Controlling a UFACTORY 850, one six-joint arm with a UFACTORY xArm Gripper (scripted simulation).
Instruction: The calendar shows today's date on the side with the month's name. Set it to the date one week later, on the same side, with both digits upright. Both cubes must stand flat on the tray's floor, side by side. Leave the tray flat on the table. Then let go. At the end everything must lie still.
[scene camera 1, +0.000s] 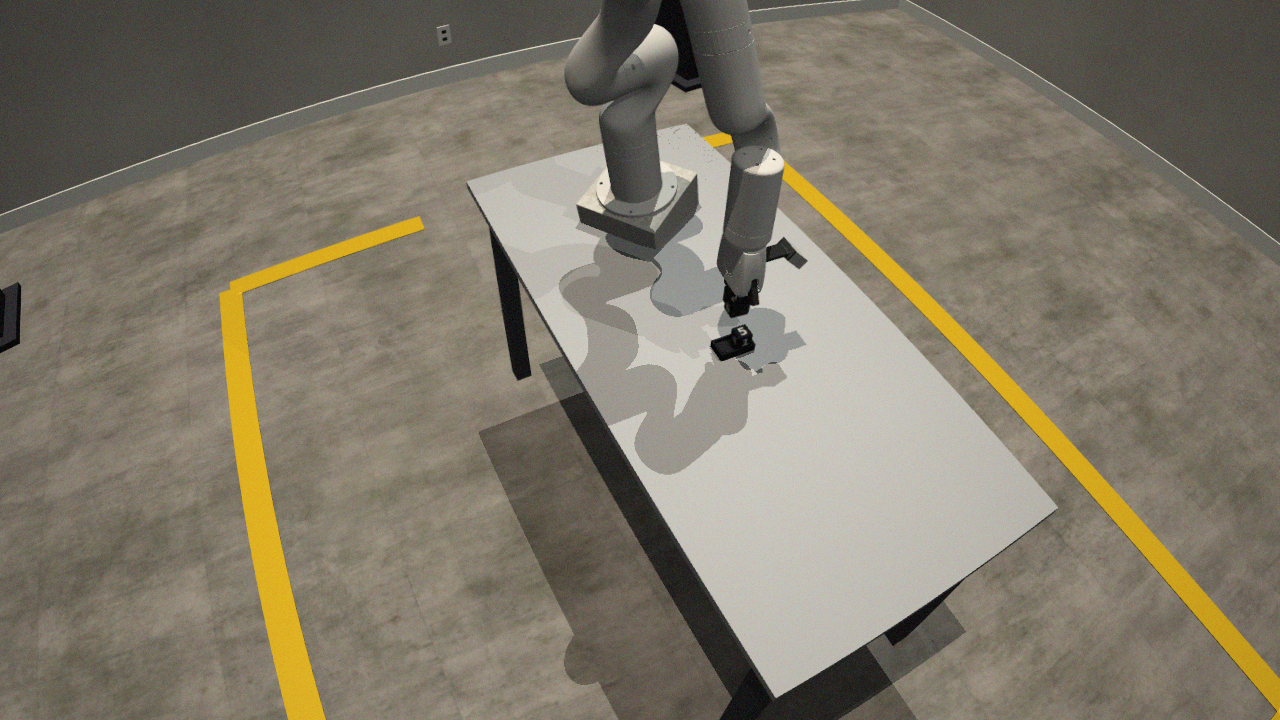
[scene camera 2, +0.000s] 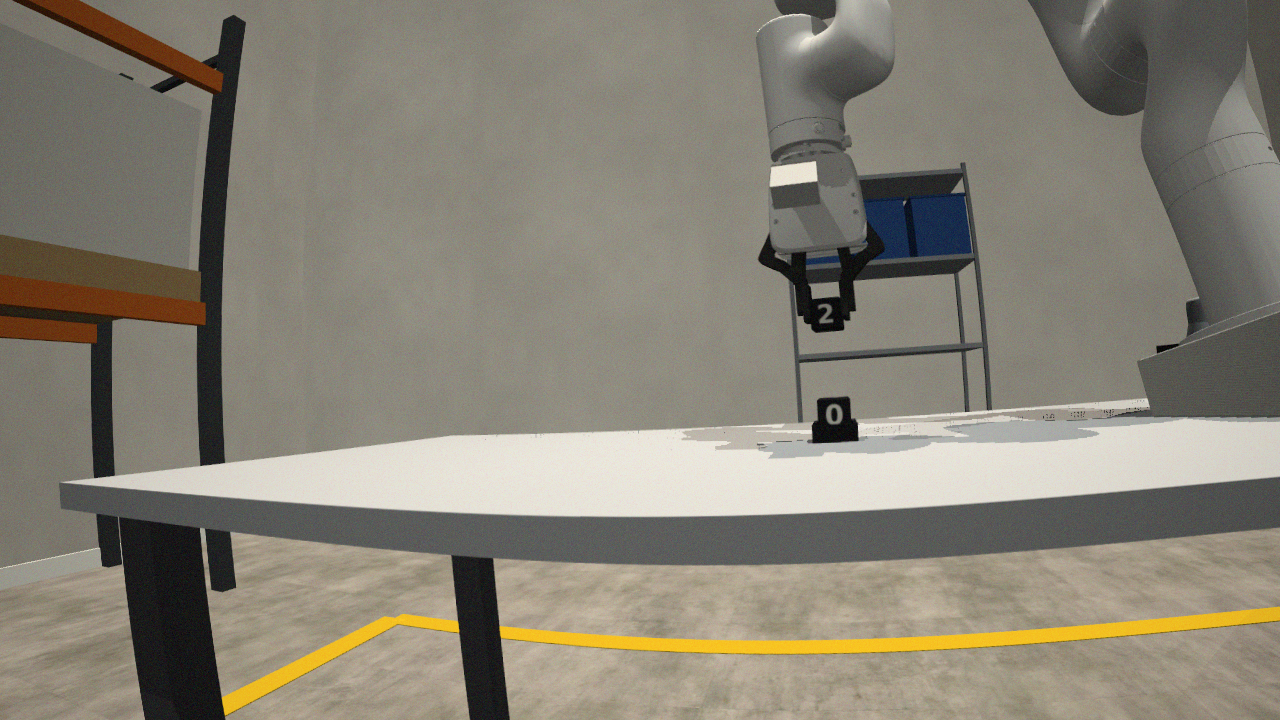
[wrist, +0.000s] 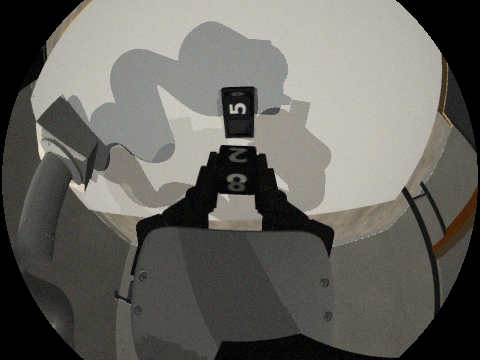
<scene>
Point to a black tray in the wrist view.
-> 233, 128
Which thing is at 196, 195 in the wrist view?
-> My gripper.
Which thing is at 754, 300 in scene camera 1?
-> My gripper.
</scene>
